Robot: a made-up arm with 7 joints.
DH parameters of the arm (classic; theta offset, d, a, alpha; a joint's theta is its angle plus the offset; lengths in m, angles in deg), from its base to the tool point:
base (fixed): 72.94 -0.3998 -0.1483 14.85
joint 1: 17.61 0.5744 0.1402 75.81
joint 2: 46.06 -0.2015 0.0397 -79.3
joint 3: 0 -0.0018 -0.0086 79.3
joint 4: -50.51 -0.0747 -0.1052 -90
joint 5: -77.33 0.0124 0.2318 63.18
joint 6: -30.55 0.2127 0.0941 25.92
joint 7: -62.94 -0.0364 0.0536 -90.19
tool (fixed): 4.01 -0.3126 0 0
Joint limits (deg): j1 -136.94..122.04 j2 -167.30..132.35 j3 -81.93..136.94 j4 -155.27..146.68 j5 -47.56..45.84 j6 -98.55..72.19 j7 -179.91..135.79
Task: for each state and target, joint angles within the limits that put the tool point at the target. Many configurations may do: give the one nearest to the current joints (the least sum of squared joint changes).
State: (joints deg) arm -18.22 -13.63 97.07 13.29 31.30 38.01 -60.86
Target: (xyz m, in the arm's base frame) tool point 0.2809 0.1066 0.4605
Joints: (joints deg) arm -51.85 -55.01 100.07 31.61 25.03 27.64 -82.54
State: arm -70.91 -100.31 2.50 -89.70 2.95 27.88 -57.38
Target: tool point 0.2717 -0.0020 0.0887
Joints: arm -51.58 -94.49 -40.76 -97.87 45.84 47.55 -29.25
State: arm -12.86 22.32 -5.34 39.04 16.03 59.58 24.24
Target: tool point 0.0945 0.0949 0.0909
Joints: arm 5.21 26.34 2.08 39.41 30.61 58.13 16.72
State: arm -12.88 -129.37 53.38 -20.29 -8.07 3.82 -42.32
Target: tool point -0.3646 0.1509 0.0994
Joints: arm 13.46 -129.54 59.27 -34.95 -11.06 1.28 -50.02
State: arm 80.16 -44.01 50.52 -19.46 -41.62 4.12 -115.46
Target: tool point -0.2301 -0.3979 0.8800
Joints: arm 62.12 -37.77 52.34 -50.85 -47.56 -11.07 -160.09
